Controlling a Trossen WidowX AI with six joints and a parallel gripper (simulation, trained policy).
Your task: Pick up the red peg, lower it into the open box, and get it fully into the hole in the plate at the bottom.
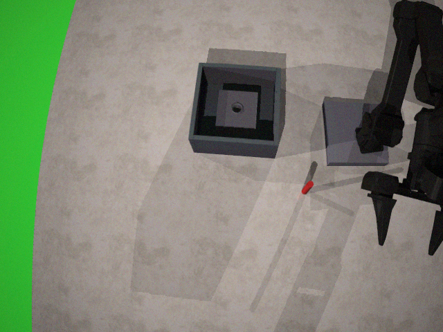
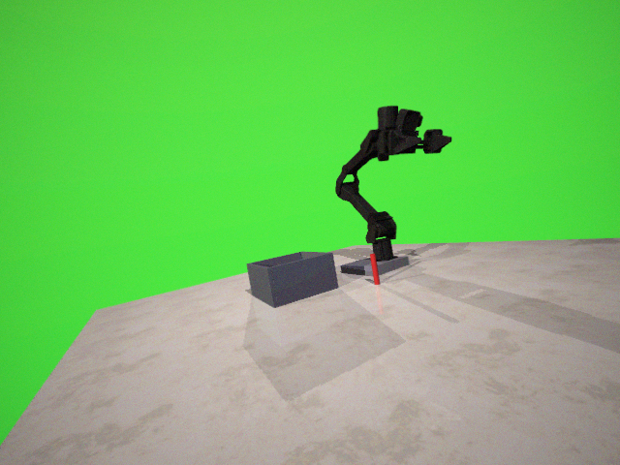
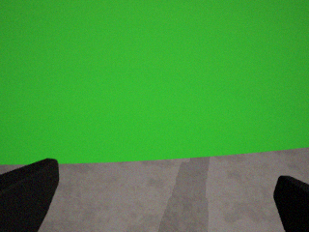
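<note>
Right now my gripper tip is 8 cm short of the red peg, 17 cm to the left of it and 29 cm above it. Also, from my gripper tip: plate (21 cm ahead, 37 cm to the right, 28 cm below); dark box (21 cm ahead, 37 cm to the right, 30 cm below).
</note>
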